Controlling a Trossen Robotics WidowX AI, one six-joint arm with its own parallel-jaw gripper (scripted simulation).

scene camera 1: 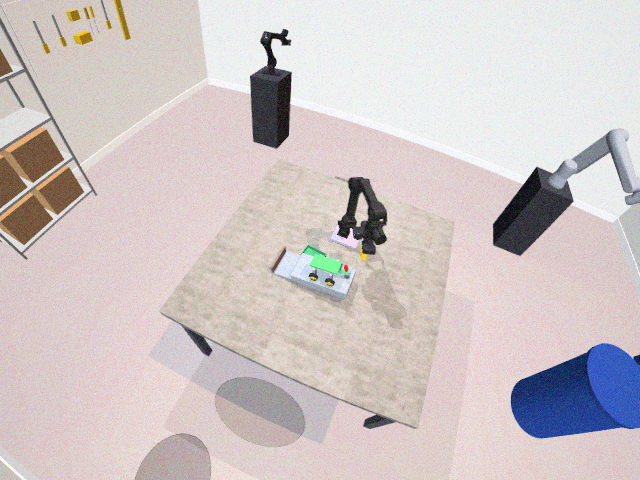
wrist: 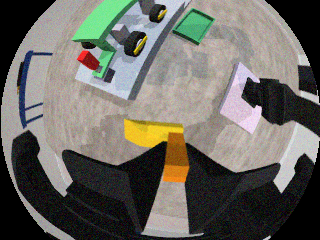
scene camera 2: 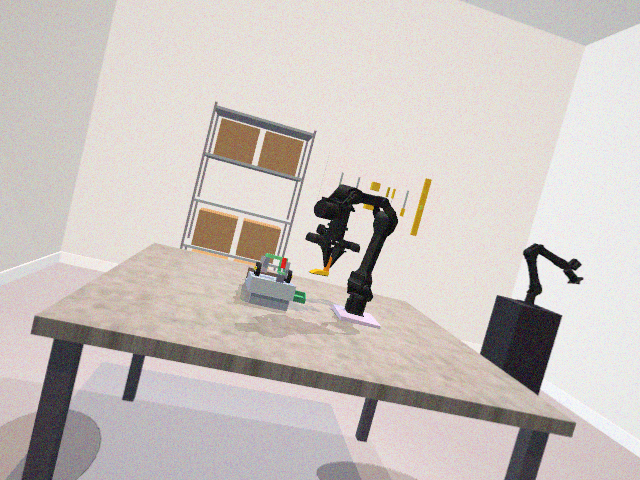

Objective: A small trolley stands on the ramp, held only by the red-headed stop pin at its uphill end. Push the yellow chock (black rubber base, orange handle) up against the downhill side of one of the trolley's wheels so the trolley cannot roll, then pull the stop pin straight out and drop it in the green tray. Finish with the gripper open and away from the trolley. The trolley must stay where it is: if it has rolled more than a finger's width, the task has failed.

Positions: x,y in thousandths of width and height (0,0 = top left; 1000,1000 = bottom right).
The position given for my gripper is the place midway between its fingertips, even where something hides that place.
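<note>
Scene camera 2 shows my gripper (scene camera 2: 512,557). The wrist view also shows my gripper (wrist: 545,610). My gripper carries a yellow chock (wrist: 452,556).
</note>
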